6 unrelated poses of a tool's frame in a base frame.
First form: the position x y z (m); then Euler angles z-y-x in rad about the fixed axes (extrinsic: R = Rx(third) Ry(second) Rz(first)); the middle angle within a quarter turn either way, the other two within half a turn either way.
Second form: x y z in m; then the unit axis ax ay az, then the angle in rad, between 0 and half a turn. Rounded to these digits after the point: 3 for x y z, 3 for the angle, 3 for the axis.
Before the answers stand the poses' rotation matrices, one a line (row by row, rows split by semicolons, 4 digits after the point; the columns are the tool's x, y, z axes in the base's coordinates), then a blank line. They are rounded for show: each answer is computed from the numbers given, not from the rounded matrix.
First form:
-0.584, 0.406, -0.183, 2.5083, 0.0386, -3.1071
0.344, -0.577, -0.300, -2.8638, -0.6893, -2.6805
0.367, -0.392, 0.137, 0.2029, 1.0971, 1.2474
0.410, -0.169, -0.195, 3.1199, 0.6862, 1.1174
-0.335, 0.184, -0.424, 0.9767, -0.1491, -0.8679
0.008, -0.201, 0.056, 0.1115, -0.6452, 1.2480
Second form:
-0.8055 -0.5914 0.0386; -0.5904 0.8064 0.0345; -0.0515 0.0050 -0.9987
-0.7421 0.2116 -0.6360; -0.0265 0.9388 0.3433; 0.6698 0.2717 -0.6911
0.4468 -0.0919 0.8899; 0.8905 0.1412 -0.4325; -0.0859 0.9857 0.1450
-0.7735 -0.0168 0.6336; -0.5600 -0.4503 -0.6955; 0.2970 -0.8927 0.3389
0.5535 -0.8195 -0.1485; 0.5991 0.2679 0.7545; -0.5785 -0.5067 0.6393
0.7940 -0.0889 -0.6014; -0.5315 0.3787 -0.7577; 0.2951 0.9212 0.2535

-0.584, 0.406, -0.183, -0.311, 0.950, 0.010, 3.094
0.344, -0.577, -0.300, -0.054, -0.982, -0.179, 2.415
0.367, -0.392, 0.137, 0.716, 0.492, 0.496, 1.705
0.410, -0.169, -0.195, -0.295, 0.503, -0.812, 2.801
-0.335, 0.184, -0.424, -0.648, 0.221, 0.729, 1.338
0.008, -0.201, 0.056, 0.859, -0.459, -0.226, 1.356

